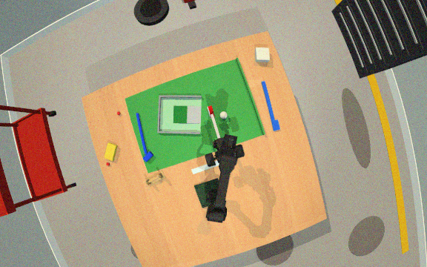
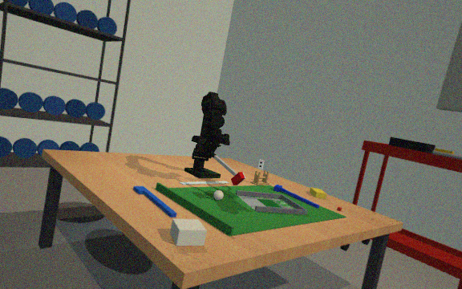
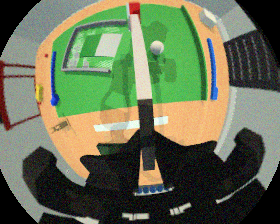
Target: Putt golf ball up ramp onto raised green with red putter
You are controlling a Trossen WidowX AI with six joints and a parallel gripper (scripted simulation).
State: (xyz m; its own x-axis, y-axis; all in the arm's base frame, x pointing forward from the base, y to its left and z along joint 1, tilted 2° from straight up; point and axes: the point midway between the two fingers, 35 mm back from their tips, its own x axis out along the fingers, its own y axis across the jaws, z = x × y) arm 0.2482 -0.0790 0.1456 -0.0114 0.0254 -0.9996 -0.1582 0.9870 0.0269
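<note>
Now: the white strip 6 cm behind my gripper tip, 4 cm to the left of it and 14 cm below it. From my gripper tip the other things lie so: white golf ball: 21 cm ahead, 3 cm to the right, 11 cm below; then small wooden stand: 11 cm behind, 42 cm to the left, 10 cm below; then red putter: 12 cm ahead, 2 cm to the left.
</note>
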